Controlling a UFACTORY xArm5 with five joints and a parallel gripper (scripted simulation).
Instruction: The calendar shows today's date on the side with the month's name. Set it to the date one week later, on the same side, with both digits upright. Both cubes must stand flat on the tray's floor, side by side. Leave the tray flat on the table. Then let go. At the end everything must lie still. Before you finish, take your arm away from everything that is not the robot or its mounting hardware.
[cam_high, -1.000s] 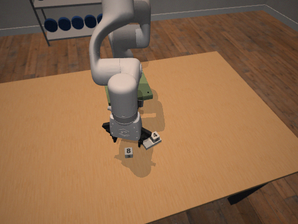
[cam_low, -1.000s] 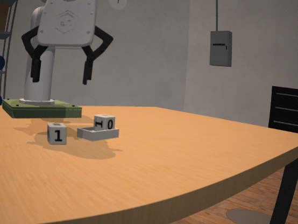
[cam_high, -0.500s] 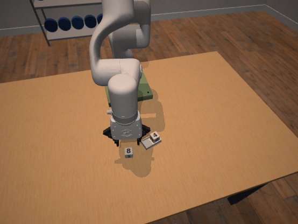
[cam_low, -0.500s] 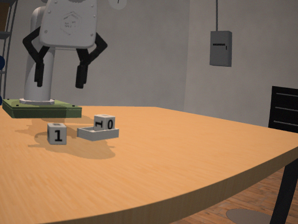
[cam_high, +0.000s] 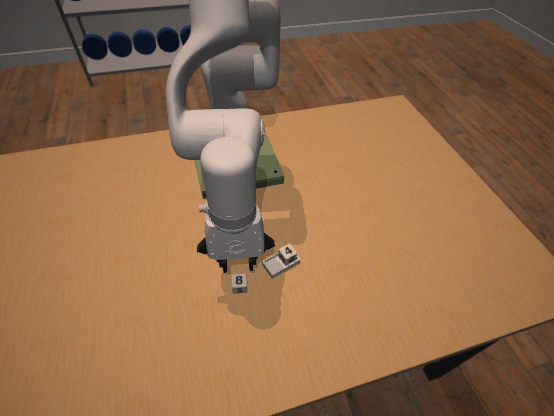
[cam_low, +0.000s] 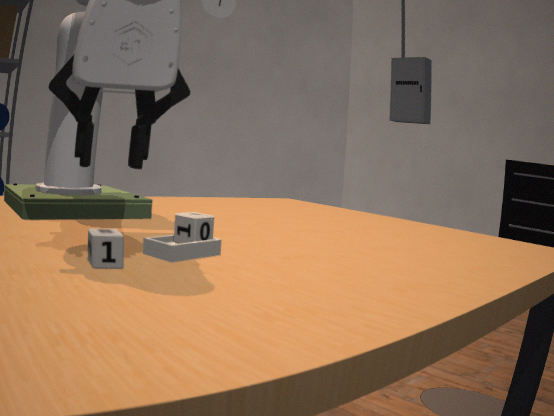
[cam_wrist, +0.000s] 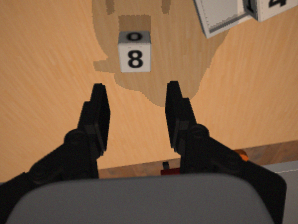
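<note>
My gripper is now 9 cm above the digit cube. The rest, counted from my hand: tray: 10 cm to the left, 10 cm below, 3 cm behind.
</note>
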